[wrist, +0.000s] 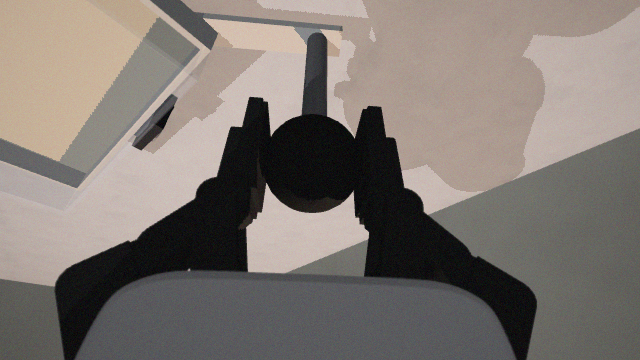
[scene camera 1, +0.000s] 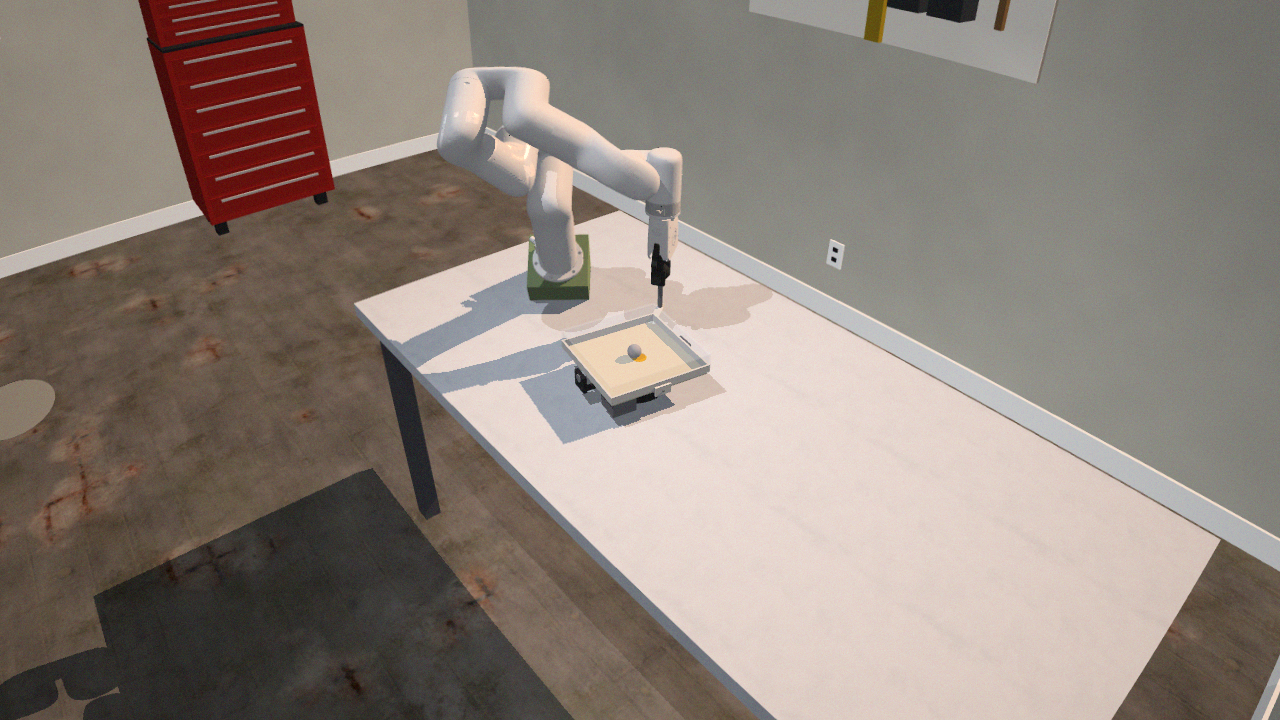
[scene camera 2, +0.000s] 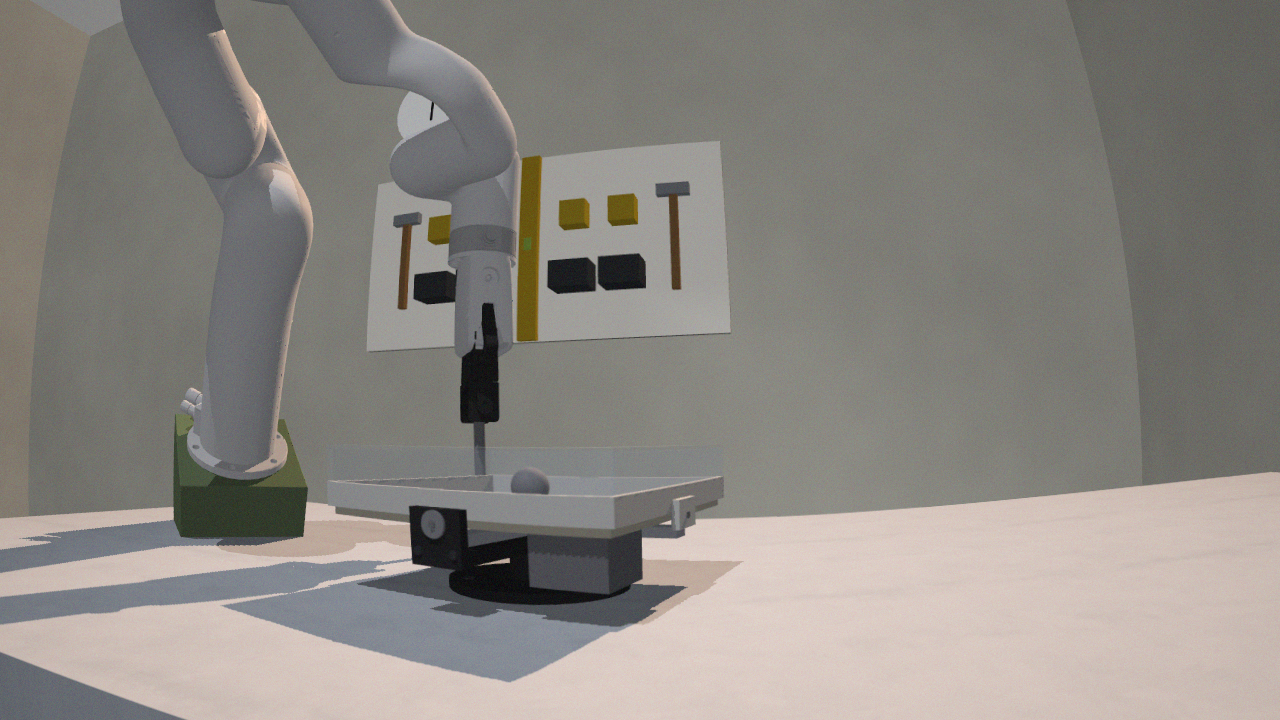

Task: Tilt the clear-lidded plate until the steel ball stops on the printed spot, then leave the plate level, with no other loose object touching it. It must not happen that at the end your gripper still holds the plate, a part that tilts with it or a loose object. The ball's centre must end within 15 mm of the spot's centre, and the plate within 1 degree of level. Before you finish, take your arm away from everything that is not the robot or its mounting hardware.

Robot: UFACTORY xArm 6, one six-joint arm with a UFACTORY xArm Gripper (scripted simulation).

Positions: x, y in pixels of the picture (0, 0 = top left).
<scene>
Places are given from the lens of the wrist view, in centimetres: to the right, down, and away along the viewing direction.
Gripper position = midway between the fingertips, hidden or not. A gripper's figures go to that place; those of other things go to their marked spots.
my gripper (wrist: 313, 126): 0, -2, 13
square plate (wrist: 88, 88): -12, -5, 14
</scene>
